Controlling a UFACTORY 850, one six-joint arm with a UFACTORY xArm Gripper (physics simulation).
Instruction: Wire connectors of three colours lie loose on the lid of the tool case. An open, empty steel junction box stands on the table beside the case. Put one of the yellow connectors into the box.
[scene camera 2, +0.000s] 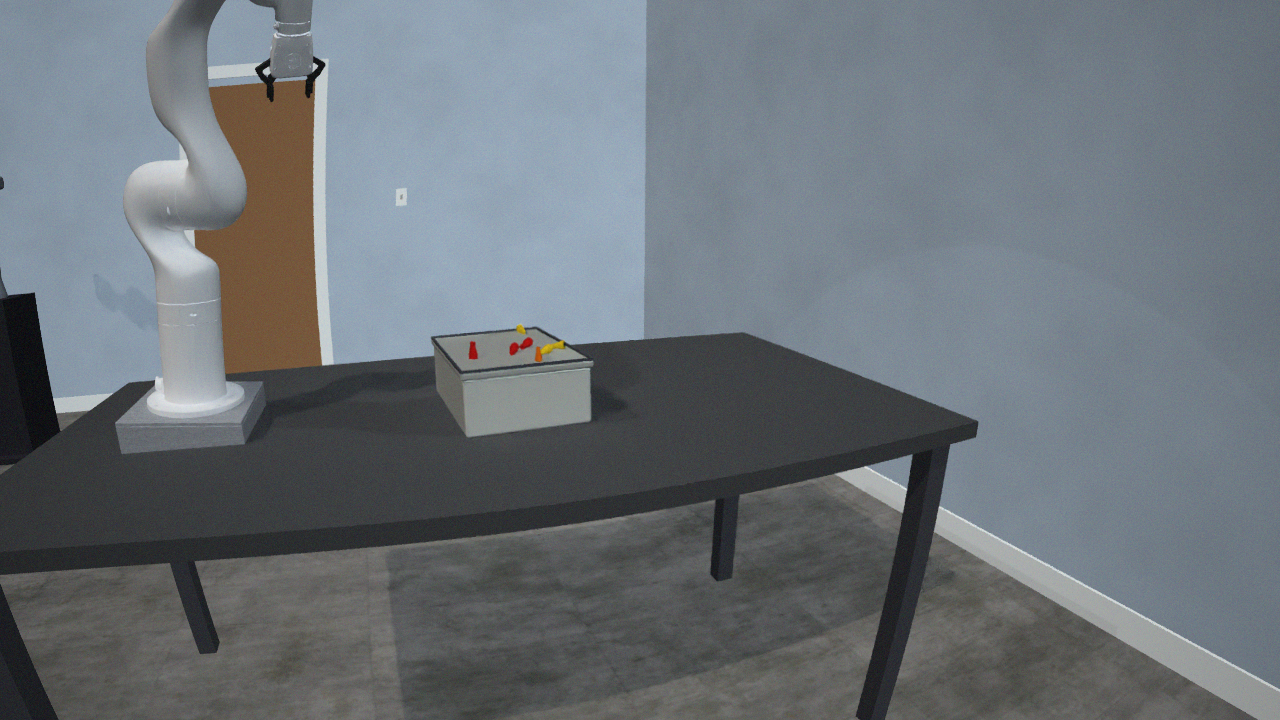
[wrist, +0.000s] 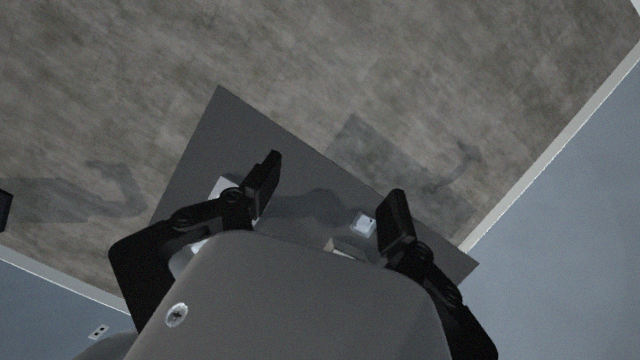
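Note:
The grey tool case (scene camera 2: 528, 402) (wrist: 347, 249) stands on the table. In the scene view, red connectors (scene camera 2: 472, 351), an orange connector (scene camera 2: 538, 354) and yellow connectors (scene camera 2: 520, 329) (scene camera 2: 554, 346) lie on its lid (scene camera 2: 490, 361). The yellow at the lid's right may be two pieces touching. The small pale steel junction box (wrist: 361, 227) stands beside the case in the wrist view, with a small dark spot inside; it does not show in the scene view. My gripper (scene camera 2: 290, 93) (wrist: 333, 183) is open and empty, high above the table near the robot's base. Its housing hides part of the case in the wrist view.
The robot's base block (scene camera 2: 183, 431) stands at the left of the dark table (scene camera 2: 716, 420), left of the case. A black stand (scene camera 2: 26, 376) is at the far left. A brown door (scene camera 2: 268, 223) and blue walls (scene camera 2: 501, 161) stand behind.

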